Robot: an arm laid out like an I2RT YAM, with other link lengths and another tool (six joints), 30 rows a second.
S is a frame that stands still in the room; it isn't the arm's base.
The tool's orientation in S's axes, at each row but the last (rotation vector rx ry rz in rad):
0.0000, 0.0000, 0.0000
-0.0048, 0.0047, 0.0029
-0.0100, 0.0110, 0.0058
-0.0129, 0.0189, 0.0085
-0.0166, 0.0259, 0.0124
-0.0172, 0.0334, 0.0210
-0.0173, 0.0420, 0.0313
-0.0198, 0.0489, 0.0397
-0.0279, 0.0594, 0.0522
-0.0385, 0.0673, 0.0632
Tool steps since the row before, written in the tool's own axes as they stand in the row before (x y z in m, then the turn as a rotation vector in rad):
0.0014, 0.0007, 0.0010, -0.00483, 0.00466, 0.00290
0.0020, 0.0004, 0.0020, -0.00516, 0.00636, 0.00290
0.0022, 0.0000, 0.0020, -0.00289, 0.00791, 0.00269
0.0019, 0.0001, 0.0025, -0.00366, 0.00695, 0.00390
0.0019, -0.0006, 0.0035, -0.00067, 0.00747, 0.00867
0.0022, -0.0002, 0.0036, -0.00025, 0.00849, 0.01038
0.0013, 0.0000, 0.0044, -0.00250, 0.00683, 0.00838
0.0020, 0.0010, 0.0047, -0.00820, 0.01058, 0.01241
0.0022, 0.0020, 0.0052, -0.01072, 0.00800, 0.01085
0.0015, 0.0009, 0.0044, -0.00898, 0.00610, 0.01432
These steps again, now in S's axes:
0.0014, 0.0007, 0.0010, -0.00483, 0.00466, 0.00290
0.0020, 0.0004, 0.0020, -0.00516, 0.00636, 0.00289
0.0022, 0.0000, 0.0020, -0.00291, 0.00792, 0.00264
0.0019, 0.0001, 0.0025, -0.00365, 0.00697, 0.00388
0.0020, -0.0005, 0.0035, -0.00054, 0.00761, 0.00856
0.0023, -0.0001, 0.0035, -0.00009, 0.00866, 0.01024
0.0015, 0.0001, 0.0043, -0.00236, 0.00690, 0.00836
0.0022, 0.0012, 0.0046, -0.00801, 0.01051, 0.01260
0.0024, 0.0023, 0.0050, -0.01047, 0.00776, 0.01126
0.0017, 0.0012, 0.0043, -0.00839, 0.00611, 0.01467

